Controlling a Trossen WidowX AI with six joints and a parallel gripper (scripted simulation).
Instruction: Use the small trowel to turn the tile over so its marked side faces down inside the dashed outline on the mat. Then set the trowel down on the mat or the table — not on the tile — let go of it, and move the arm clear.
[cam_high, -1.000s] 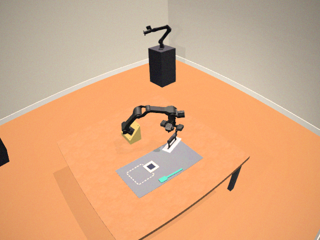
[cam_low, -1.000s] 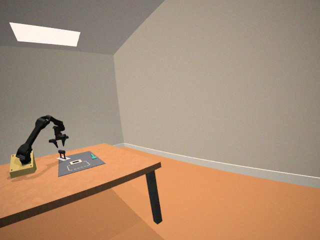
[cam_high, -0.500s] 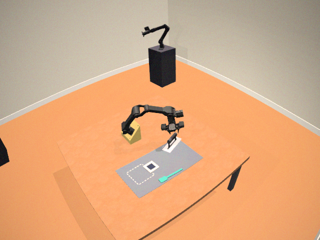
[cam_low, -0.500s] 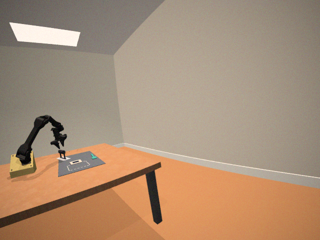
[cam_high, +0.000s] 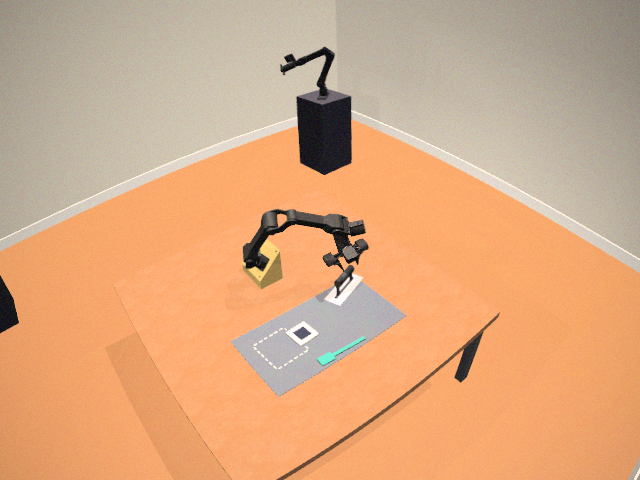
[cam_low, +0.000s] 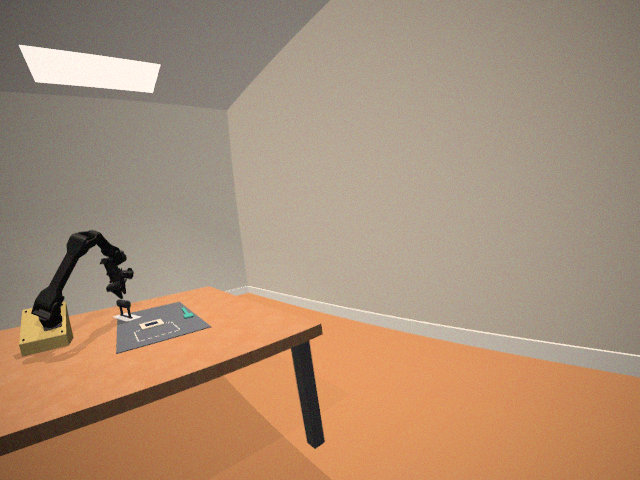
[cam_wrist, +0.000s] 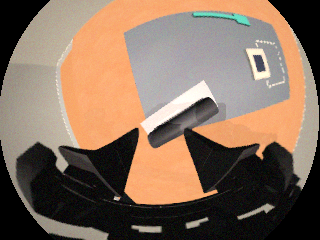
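My gripper tip is 100 mm short of the grey mat, 270 mm to the left of it and 120 mm above it. Also, from my gripper tip: teal trowel 240 mm ahead, 300 mm to the right, 100 mm below; then cream tile 70 mm ahead, 330 mm to the right, 100 mm below.
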